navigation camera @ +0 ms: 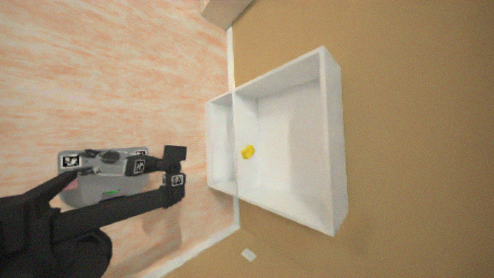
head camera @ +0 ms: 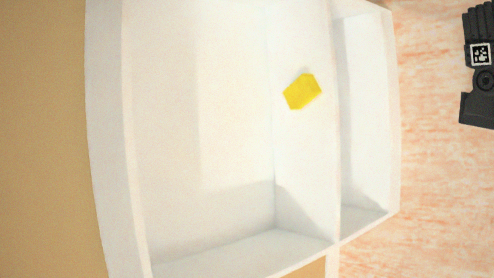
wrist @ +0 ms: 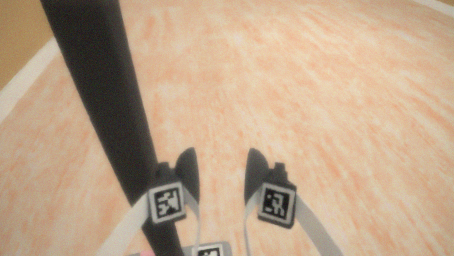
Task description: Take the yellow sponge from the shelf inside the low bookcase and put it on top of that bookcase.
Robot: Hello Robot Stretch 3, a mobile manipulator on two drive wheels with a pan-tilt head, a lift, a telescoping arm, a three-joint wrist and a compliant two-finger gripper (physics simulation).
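Places are measured from the robot's base along level axes (x ahead, y left, z up), in metres.
Where they show: gripper, fingertip midpoint: [navigation camera: 78, 161] [wrist: 221, 167]; robot's base at its link origin: [navigation camera: 110, 156].
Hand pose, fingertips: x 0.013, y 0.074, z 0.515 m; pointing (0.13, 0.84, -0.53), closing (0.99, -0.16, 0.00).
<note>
Each offset is from my fingertips to the top centre of the thing. "spot": to the spot under its first point.
The yellow sponge @[dx -0.048, dy -0.826, dz -0.018 m] [head camera: 302, 92] [navigation camera: 248, 152] lies on the shelf board inside the white low bookcase @[spot: dx +0.005, dy -0.830, dz +0.545 m] [head camera: 106, 125] [navigation camera: 336, 150], in the larger upper compartment. Both views are turned sideways: the bookcase top is on the left in the head view and on the right in the navigation view. The bare outer face of the top shows in both. My gripper [wrist: 221, 167] is open, with its two fingertips apart and bare floor showing between them. It is folded back over the robot's base, outside the bookcase and well apart from the sponge.
The dark wrist [head camera: 480, 75] [navigation camera: 174, 172] stands over the floor in front of the bookcase. A dark mast [wrist: 105, 95] rises beside the gripper in the wrist view. A beige furniture piece @[spot: dx +1.278, dy -0.896, dz -0.328 m] [navigation camera: 225, 12] and a white wall plate @[dx -0.878, dy -0.847, dz -0.058 m] [navigation camera: 248, 254] flank the bookcase along the tan wall.
</note>
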